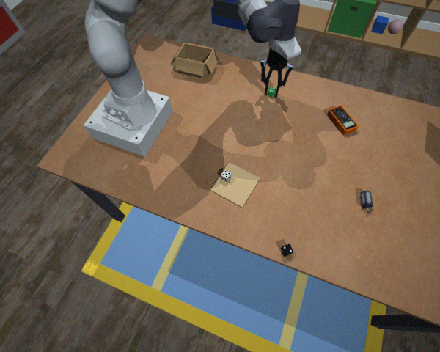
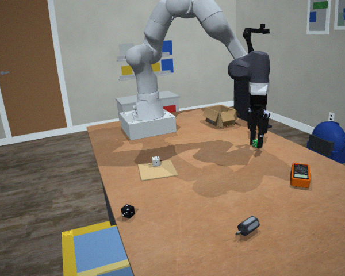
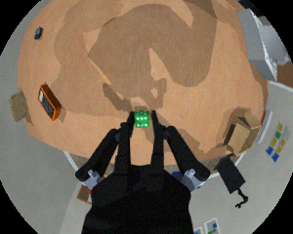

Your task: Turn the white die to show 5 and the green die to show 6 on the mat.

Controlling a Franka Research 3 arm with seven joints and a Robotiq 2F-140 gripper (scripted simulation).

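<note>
Right now the green die is 2 cm below my hand. The rest, counted from my hand: orange multimeter: 33 cm ahead, 6 cm to the right, 2 cm below; cardboard box: 39 cm behind, 6 cm to the left, 1 cm above; white die: 6 cm behind, 48 cm to the right, 2 cm below.
</note>
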